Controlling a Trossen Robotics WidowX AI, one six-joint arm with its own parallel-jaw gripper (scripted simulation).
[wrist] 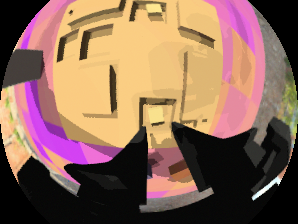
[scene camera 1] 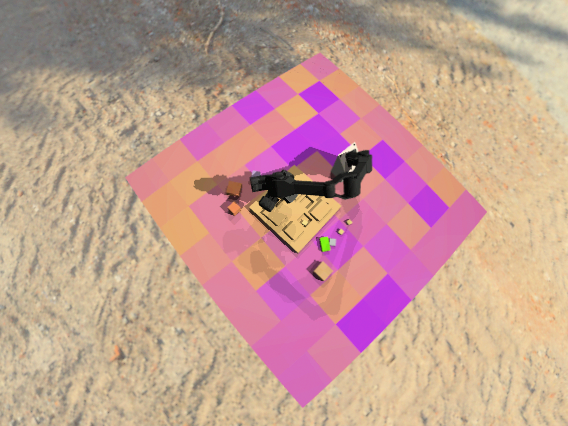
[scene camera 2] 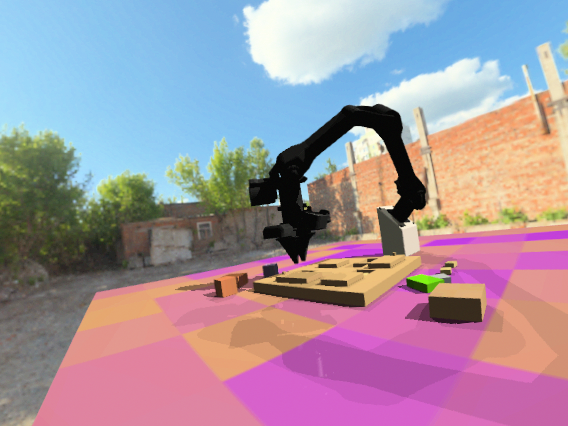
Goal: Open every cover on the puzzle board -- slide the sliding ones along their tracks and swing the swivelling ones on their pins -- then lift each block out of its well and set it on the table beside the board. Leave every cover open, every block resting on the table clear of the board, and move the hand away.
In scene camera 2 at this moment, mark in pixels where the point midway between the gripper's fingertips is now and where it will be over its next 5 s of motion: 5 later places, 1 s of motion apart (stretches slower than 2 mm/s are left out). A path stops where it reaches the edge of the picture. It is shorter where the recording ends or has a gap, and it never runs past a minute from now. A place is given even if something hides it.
My gripper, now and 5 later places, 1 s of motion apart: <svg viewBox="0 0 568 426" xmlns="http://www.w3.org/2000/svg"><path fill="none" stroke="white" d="M300 262L300 267L302 275L300 263L296 241L288 236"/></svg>
